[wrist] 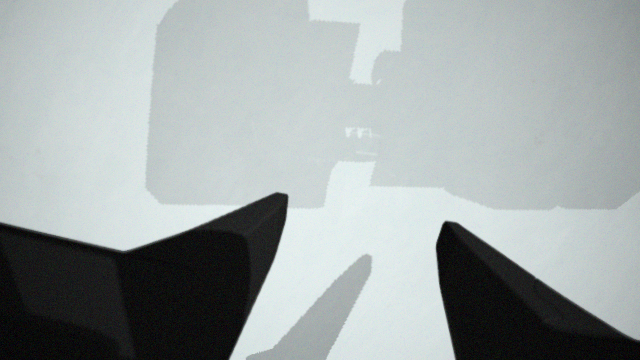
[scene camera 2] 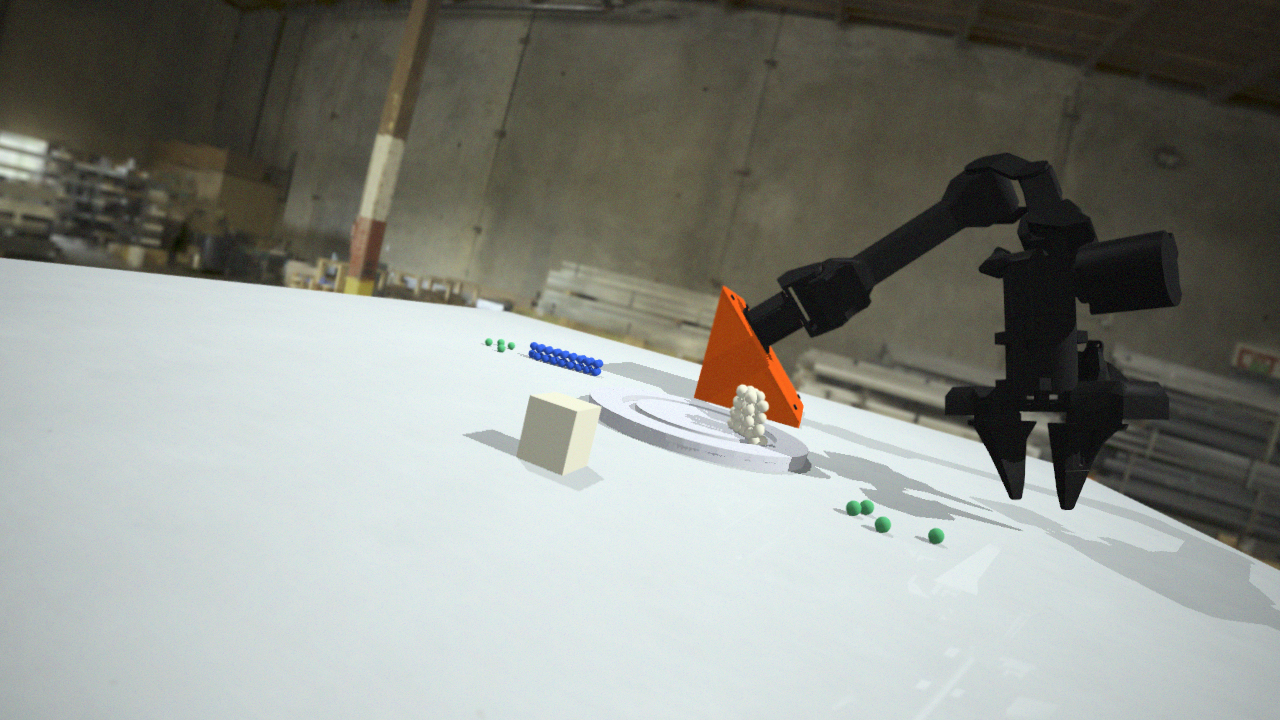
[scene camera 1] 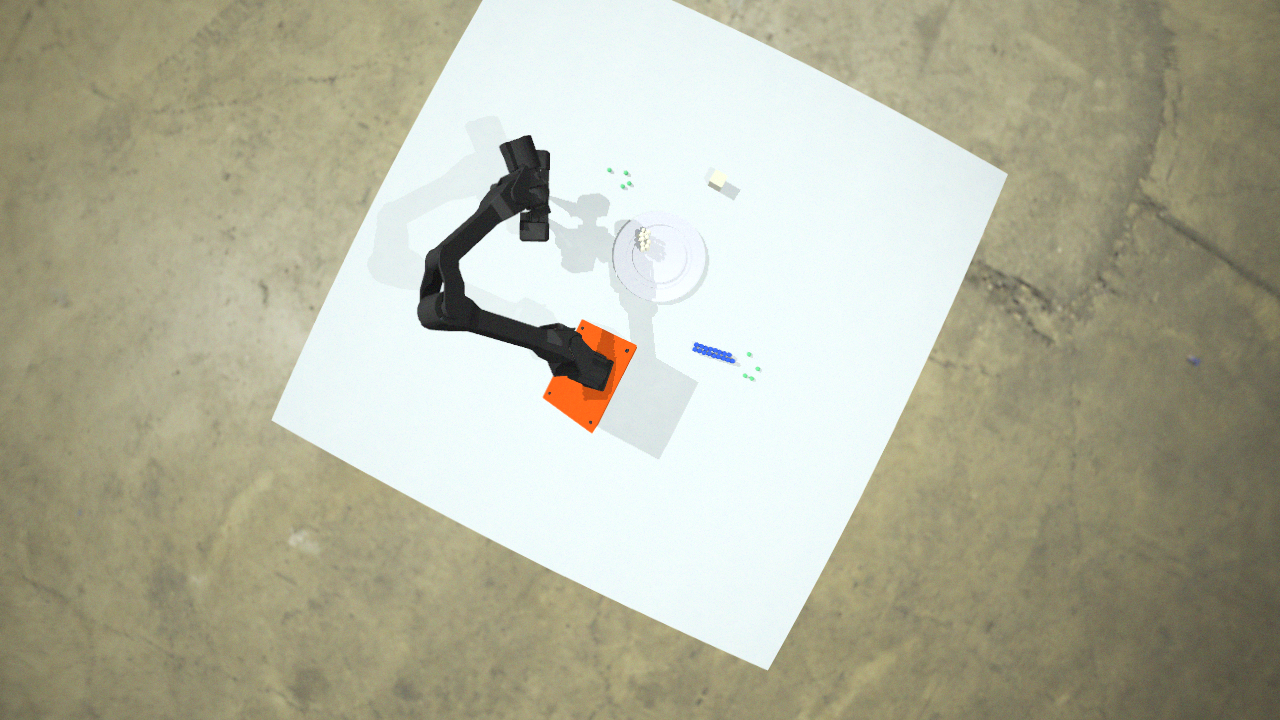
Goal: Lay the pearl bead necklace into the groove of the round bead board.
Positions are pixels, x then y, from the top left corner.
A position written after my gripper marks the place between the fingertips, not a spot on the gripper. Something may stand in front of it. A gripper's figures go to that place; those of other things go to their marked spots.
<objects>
My gripper (scene camera 2: pixel 1040 504): 55 cm from the lens. A cream cube (scene camera 2: pixel 557 434): 30 cm from the lens.
</objects>
